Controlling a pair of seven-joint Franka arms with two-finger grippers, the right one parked.
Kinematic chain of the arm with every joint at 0, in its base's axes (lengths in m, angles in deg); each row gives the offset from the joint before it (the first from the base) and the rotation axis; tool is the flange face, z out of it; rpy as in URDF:
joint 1: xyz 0 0 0.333 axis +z
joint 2: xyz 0 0 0 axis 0.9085 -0.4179 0
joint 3: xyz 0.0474 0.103 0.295 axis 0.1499 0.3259 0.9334
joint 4: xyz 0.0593 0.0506 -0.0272 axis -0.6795 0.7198 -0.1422
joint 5: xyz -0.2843 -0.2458 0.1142 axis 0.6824 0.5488 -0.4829
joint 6: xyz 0 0 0 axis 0.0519 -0.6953 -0.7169
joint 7: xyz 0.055 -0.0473 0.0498 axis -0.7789 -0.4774 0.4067
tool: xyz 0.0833 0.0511 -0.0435 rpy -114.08 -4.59 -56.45
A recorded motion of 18 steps. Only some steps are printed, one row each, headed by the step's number.
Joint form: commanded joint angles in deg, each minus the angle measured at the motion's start. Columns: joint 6, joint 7, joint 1, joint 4, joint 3, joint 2, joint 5.
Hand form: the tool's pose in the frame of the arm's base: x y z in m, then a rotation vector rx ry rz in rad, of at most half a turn. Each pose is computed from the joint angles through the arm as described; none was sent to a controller.
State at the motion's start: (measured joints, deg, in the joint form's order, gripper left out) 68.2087 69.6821 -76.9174 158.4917 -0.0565 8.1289 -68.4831
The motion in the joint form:
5: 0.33 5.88 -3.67 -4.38 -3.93 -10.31 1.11
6: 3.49 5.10 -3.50 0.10 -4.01 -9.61 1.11
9: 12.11 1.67 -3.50 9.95 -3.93 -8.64 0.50
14: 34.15 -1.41 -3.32 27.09 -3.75 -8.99 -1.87
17: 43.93 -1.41 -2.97 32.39 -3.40 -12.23 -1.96
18: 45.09 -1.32 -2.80 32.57 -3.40 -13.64 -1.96
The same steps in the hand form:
5: 0.5038 -0.3800 0.5164 -2.9905 -0.0039 0.4815
6: 0.4986 -0.3829 0.4925 -2.9801 0.0223 0.4891
9: 0.4867 -0.3878 0.4346 -2.9708 0.1266 0.4823
14: 0.4642 -0.3874 0.3236 -3.0180 0.2504 0.3692
17: 0.4568 -0.3825 0.2653 -3.0611 0.2448 0.3698
18: 0.4571 -0.3818 0.2521 -3.0665 0.2371 0.3878

